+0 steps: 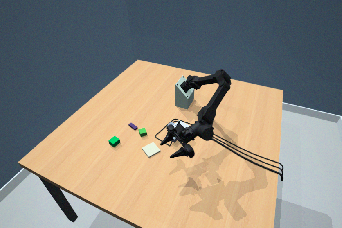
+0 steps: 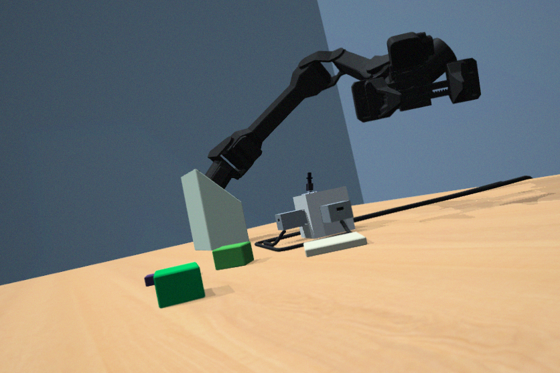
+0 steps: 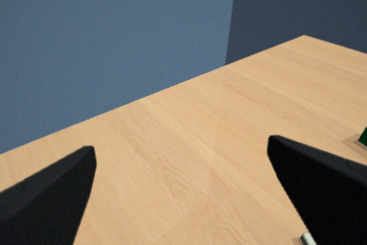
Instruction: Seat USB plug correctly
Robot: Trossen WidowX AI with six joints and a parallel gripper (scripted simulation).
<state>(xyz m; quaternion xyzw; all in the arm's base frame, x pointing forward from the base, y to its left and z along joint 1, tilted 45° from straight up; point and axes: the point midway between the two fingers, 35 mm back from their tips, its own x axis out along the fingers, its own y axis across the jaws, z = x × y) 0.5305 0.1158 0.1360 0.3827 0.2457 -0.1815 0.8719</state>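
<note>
The USB plug is 27 cm behind my gripper tip, 6 cm to the right of it and 8 cm below it. From my gripper tip the other things lie so: cream tile (9 cm behind, 14 cm to the right, 17 cm below); then purple block (19 cm behind, 34 cm to the right, 17 cm below).
</note>
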